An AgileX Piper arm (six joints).
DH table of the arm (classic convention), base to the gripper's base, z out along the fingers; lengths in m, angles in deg. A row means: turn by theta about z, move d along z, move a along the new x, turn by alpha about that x. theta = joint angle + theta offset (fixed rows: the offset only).
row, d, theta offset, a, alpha
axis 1, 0.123, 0, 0, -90
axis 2, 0, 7.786, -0.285, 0
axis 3, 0, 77.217, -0.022, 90
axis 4, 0.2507, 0, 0, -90
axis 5, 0, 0, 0, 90
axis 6, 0.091, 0, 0, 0
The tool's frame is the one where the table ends.
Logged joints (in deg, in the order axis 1, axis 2, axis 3, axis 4, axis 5, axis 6), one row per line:
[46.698 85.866 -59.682 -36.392 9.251 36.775]
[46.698 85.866 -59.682 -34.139 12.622 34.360]
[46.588 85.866 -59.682 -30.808 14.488 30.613]
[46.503 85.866 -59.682 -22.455 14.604 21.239]
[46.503 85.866 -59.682 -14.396 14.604 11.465]
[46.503 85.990 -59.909 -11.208 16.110 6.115]
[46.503 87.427 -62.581 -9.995 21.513 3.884]
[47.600 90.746 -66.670 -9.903 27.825 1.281]
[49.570 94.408 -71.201 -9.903 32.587 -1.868]
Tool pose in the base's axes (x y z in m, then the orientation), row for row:
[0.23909 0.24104 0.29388 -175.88 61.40 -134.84]
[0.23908 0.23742 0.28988 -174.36 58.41 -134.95]
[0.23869 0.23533 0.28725 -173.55 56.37 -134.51]
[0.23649 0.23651 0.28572 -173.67 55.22 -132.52]
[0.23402 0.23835 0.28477 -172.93 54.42 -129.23]
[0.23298 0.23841 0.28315 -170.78 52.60 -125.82]
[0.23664 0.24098 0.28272 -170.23 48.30 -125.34]
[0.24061 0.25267 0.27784 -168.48 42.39 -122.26]
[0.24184 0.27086 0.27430 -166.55 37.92 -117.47]
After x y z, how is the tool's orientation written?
As angles about the fixed x, y, z axes (roll, pitch, yaw), in degrees.
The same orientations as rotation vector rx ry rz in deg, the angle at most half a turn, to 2 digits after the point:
[-43.70 111.75 23.37]
[-43.85 114.53 20.67]
[-44.65 116.22 19.32]
[-47.29 116.55 20.11]
[-50.62 116.06 20.83]
[-53.74 116.26 19.62]
[-56.07 119.51 17.14]
[-61.46 122.56 13.55]
[-68.07 123.07 10.89]

